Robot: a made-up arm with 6 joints. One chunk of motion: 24 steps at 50 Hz.
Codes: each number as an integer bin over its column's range. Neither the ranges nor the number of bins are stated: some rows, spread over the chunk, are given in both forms.
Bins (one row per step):
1: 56 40 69 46 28 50
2: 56 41 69 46 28 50
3: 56 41 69 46 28 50
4: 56 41 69 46 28 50
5: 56 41 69 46 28 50
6: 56 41 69 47 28 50
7: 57 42 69 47 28 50
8: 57 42 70 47 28 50
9: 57 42 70 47 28 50
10: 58 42 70 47 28 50
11: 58 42 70 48 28 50
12: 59 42 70 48 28 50
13: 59 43 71 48 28 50
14: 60 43 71 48 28 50
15: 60 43 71 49 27 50
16: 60 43 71 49 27 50
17: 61 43 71 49 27 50
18: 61 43 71 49 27 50
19: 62 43 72 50 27 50
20: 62 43 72 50 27 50
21: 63 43 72 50 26 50
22: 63 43 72 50 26 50
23: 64 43 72 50 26 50
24: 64 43 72 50 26 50
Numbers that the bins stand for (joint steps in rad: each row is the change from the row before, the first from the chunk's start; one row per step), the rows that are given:
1: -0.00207 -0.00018 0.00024 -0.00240 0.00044 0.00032
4: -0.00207 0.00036 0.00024 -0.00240 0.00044 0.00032
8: -0.00170 0.00091 0.00077 -0.00172 0.00044 0.00032
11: -0.00132 0.00091 0.00077 -0.00103 0.00044 0.00032
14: -0.00058 0.00145 0.00129 -0.00103 0.00044 0.00032
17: -0.00020 0.00145 0.00129 -0.00034 0.00000 0.00032
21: 0.00055 0.00145 0.00182 0.00034 -0.00044 0.00032
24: 0.00092 0.00145 0.00182 0.00034 -0.00044 0.00032
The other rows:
2: -0.00207 0.00036 0.00024 -0.00240 0.00044 0.00032
3: -0.00207 0.00036 0.00024 -0.00240 0.00044 0.00032
5: -0.00207 0.00036 0.00024 -0.00240 0.00044 0.00032
6: -0.00207 0.00036 0.00024 -0.00172 0.00044 0.00032
7: -0.00170 0.00091 0.00024 -0.00172 0.00044 0.00032
9: -0.00170 0.00091 0.00077 -0.00172 0.00044 0.00032
10: -0.00132 0.00091 0.00077 -0.00172 0.00044 0.00032
12: -0.00095 0.00091 0.00077 -0.00103 0.00044 0.00032
13: -0.00095 0.00145 0.00129 -0.00103 0.00044 0.00032
15: -0.00058 0.00145 0.00129 -0.00034 0.00000 0.00032
16: -0.00058 0.00145 0.00129 -0.00034 0.00000 0.00032
18: -0.00020 0.00145 0.00129 -0.00034 0.00000 0.00032
19: 0.00017 0.00145 0.00182 0.00034 0.00000 0.00032
20: 0.00017 0.00145 0.00182 0.00034 0.00000 0.00032
22: 0.00055 0.00145 0.00182 0.00034 -0.00044 0.00032
23: 0.00092 0.00145 0.00182 0.00034 -0.00044 0.00032

